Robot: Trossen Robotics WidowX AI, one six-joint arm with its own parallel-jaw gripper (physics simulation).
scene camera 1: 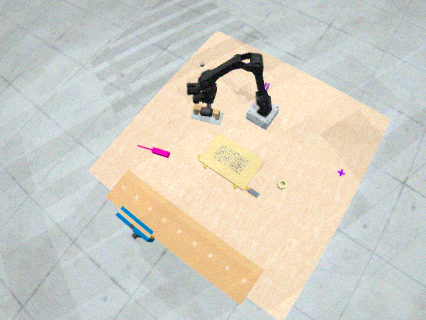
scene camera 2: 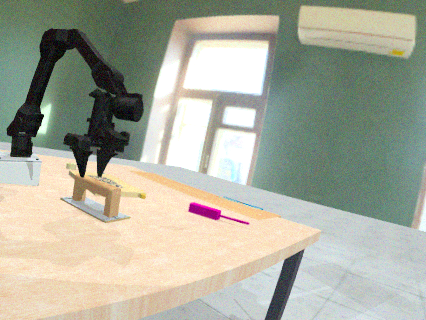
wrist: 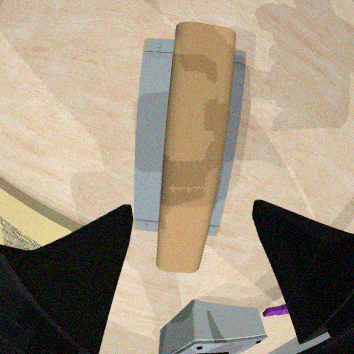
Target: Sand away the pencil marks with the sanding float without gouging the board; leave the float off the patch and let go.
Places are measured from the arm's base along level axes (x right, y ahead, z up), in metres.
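Pixels of known places: gripper, fingertip midpoint: point(scene camera 1: 209, 108) point(scene camera 2: 91, 177) point(wrist: 193, 210); arm's base, link origin: point(scene camera 1: 263, 111) point(scene camera 2: 20, 155).
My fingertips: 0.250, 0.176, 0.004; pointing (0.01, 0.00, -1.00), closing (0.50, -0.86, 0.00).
For each thing: its top centre in the pictures, then the offset to it from my fingertips, as dx, dy, dz. "pt": a spot on its surface instead.
- sanding float, top centre: point(wrist: 193, 168) point(scene camera 2: 96, 180) point(scene camera 1: 206, 108) +0.019, +0.011, -0.003
- pale yellow board, top centre: point(wrist: 25, 269) point(scene camera 2: 104, 180) point(scene camera 1: 231, 160) -0.273, +0.151, -0.060
- magenta screwdriver-like tool, top centre: point(scene camera 2: 219, 211) point(scene camera 1: 152, 149) +0.112, +0.381, -0.050
- grey block, top centre: point(scene camera 1: 253, 192) -0.477, +0.216, -0.064
- purple cross, surface spot: point(scene camera 1: 341, 173) pt -0.788, -0.167, -0.071
The sanding float point(scene camera 1: 216, 115) point(scene camera 2: 114, 192) point(wrist: 200, 125) stands flat on the table, its grey plate down and its wooden bar handle up. My gripper point(scene camera 1: 206, 111) point(scene camera 2: 91, 175) point(wrist: 193, 210) is open and points down at the handle. Its fingertips are close to the handle's top, one on each side in the wrist view, with gaps between. The pale yellow board point(scene camera 1: 210, 155) point(scene camera 2: 128, 190) point(wrist: 35, 216) lies apart from the float. A patch of dark pencil marks point(scene camera 1: 231, 159) point(wrist: 14, 236) shows on it. In scene camera 2 the float and gripper hide part of the board.
A magenta screwdriver-like tool point(scene camera 1: 161, 152) point(scene camera 2: 204, 211) lies beyond the float. The arm's grey base point(scene camera 1: 262, 118) point(scene camera 2: 20, 170) point(wrist: 225, 317) is nearby. A grey block point(scene camera 1: 254, 192) sits at the board's corner. A purple cross point(scene camera 1: 341, 173) and an orange strip point(scene camera 1: 187, 237) are farther off.
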